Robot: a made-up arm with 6 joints.
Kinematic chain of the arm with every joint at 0, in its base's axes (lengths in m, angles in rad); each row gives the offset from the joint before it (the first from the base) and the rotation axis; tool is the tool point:
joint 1: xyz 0 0 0.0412 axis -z
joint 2: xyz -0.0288 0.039 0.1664 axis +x
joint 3: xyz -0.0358 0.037 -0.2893 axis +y
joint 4: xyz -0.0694 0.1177 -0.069 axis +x
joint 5: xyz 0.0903 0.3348 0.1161 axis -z
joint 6: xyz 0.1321 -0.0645 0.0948 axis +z
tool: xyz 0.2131 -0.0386 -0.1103
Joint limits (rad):
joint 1: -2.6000..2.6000
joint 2: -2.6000..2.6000
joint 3: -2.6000..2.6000
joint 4: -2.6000..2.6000
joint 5: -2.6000..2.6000
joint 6: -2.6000..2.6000
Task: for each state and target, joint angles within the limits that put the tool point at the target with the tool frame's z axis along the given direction. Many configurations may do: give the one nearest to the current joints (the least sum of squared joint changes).
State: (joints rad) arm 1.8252 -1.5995 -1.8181 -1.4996 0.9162 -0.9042
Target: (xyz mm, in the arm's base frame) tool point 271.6 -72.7 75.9 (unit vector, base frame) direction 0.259 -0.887 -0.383
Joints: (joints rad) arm 2.5932 -0.7846 -2.5499 -2.0182 0.2224 -0.4291
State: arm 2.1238 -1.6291 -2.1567 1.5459 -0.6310 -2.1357
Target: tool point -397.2 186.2 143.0 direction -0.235 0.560 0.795
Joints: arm 1.7148 -1.9723 -2.4260 0.6551 -0.1777 -2.6000
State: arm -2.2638 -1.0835 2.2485 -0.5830 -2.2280 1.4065
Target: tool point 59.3 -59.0 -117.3 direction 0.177 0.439 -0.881
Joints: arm -2.4615 -1.8123 2.5974 -1.3001 -2.6000 1.8129
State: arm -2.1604 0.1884 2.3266 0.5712 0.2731 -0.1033
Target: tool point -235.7 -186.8 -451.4 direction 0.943 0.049 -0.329
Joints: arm -1.3085 -0.0483 2.4763 1.0783 0.0435 0.0329
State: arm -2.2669 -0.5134 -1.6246 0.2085 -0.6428 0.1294
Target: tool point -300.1 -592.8 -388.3 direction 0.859 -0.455 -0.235
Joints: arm -2.2036 -0.4976 -2.0078 0.2631 -1.3446 0.3427
